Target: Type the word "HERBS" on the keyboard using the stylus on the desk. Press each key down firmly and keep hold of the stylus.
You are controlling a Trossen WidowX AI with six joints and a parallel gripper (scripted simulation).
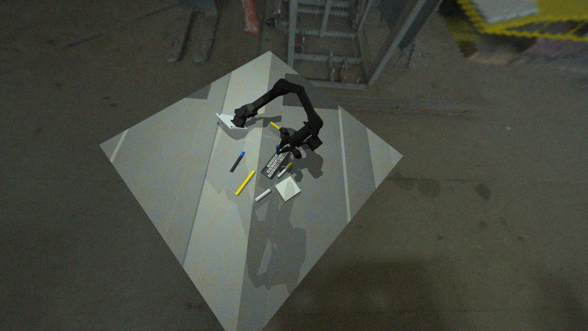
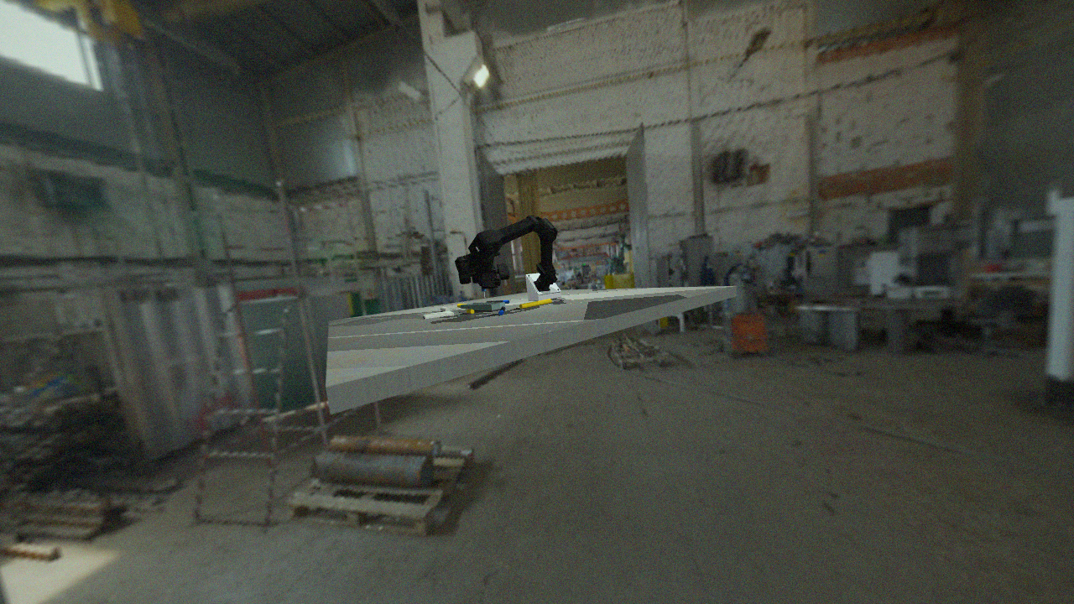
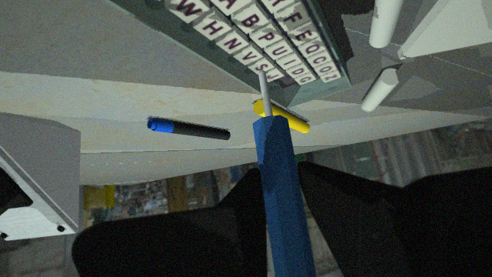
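Now: the white-and-yellow pen 80 mm ahead of my gripper tip and 100 mm below it. Also, from my gripper tip: thin grey tip 50 mm below; pale paper sheet 170 mm ahead, 80 mm to the right, 100 mm below; blue stylus 10 mm below.
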